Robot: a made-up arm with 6 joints.
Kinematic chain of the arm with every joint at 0, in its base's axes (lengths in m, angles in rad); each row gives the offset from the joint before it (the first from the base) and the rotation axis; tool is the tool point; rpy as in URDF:
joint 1: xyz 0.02 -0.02 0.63 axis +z
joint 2: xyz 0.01 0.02 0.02 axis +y
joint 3: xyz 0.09 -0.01 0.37 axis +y
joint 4: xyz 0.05 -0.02 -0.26 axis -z
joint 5: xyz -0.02 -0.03 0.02 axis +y
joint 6: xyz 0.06 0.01 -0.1 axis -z
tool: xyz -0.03 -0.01 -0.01 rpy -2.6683 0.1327 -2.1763
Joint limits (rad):
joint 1: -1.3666..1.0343
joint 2: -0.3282..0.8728
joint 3: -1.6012..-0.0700
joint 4: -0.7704..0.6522
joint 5: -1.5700..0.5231
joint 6: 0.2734..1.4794
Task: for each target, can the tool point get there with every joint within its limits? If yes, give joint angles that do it. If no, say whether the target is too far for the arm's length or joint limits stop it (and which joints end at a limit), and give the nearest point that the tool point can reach.
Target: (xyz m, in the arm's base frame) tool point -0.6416 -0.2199 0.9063
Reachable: no: joint limits stop it (at a limit: joint 1, joint 2, joint 3, joint 4, joint 6) | nearest point -0.0281 -0.1933 0.8733 | short by 0.615 m
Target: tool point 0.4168 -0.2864 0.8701
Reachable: yes | joints -0.5344 0.1407 -1.1191 0.1301 -0.1338 0.5047
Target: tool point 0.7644 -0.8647 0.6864
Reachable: no: too far | nearest point 0.4520 -0.5103 0.6710 | short by 0.473 m
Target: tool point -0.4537 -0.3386 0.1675
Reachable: no: joint limits stop it (at a limit: joint 1, joint 2, joint 4, joint 5, joint 6) | nearest point 0.0175 -0.3064 0.4755 | short by 0.564 m
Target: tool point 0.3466 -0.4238 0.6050
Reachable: yes | joints -0.8750 0.6490 -1.1226 -0.1539 0.0479 1.0165
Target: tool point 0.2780 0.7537 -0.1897
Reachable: no: too far | nearest point 0.2627 0.4142 0.4885 | short by 0.759 m
